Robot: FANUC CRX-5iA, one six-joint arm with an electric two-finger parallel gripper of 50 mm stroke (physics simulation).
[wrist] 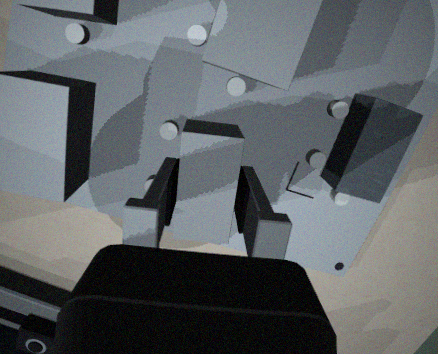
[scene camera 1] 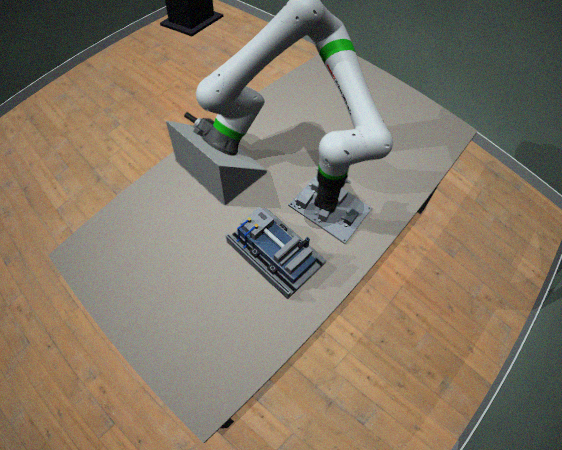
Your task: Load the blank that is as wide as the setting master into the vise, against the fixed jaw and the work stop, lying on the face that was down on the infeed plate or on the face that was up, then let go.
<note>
In view: my gripper [wrist: 207,181], a darker block [wrist: 375,135] and a grey infeed plate [scene camera 1: 337,229].
The grey infeed plate is seen too in the wrist view [wrist: 146,71].
</note>
